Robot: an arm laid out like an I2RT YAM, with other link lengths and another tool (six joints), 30 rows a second.
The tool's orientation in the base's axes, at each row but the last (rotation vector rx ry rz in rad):
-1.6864, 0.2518, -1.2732
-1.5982, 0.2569, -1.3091
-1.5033, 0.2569, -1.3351
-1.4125, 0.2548, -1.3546
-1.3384, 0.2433, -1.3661
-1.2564, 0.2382, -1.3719
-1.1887, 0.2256, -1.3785
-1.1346, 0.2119, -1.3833
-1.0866, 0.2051, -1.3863
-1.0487, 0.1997, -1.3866
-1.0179, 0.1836, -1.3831
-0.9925, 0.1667, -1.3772
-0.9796, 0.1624, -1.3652
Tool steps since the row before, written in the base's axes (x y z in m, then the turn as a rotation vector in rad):
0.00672, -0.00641, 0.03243, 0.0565, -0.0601, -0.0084
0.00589, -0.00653, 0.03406, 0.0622, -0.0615, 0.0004
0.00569, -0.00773, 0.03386, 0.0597, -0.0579, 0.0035
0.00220, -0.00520, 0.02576, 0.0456, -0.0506, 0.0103
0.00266, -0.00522, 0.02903, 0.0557, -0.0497, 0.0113
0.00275, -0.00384, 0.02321, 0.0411, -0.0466, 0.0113
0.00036, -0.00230, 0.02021, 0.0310, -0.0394, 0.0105
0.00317, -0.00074, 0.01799, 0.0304, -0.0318, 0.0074
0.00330, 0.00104, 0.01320, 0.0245, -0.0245, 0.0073
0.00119, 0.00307, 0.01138, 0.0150, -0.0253, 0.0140
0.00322, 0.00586, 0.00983, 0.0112, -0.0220, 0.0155
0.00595, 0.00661, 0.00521, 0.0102, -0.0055, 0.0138
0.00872, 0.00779, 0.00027, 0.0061, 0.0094, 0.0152
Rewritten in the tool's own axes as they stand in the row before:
0.02732, -0.01962, 0.00253, 0.0583, 0.0576, 0.0126
0.02761, -0.02130, 0.00465, 0.0668, 0.0537, 0.0174
0.02759, -0.02080, 0.00668, 0.0652, 0.0486, 0.0179
0.01921, -0.01711, 0.00578, 0.0589, 0.0335, 0.0122
0.02072, -0.01922, 0.00884, 0.0618, 0.0380, 0.0209
0.01586, -0.01495, 0.00928, 0.0552, 0.0285, 0.0115
0.01200, -0.01422, 0.00822, 0.0461, 0.0211, 0.0074
0.01007, -0.01079, 0.01079, 0.0381, 0.0213, 0.0092
0.00604, -0.00730, 0.00982, 0.0303, 0.0160, 0.0087
0.00274, -0.00759, 0.00867, 0.0317, 0.0049, 0.0057
0.00006, -0.00521, 0.01069, 0.0286, 0.0006, 0.0057
-0.00196, 0.00009, 0.01012, 0.0133, -0.0010, 0.0121
-0.00437, 0.00545, 0.00938, 0.0000, -0.0066, 0.0177

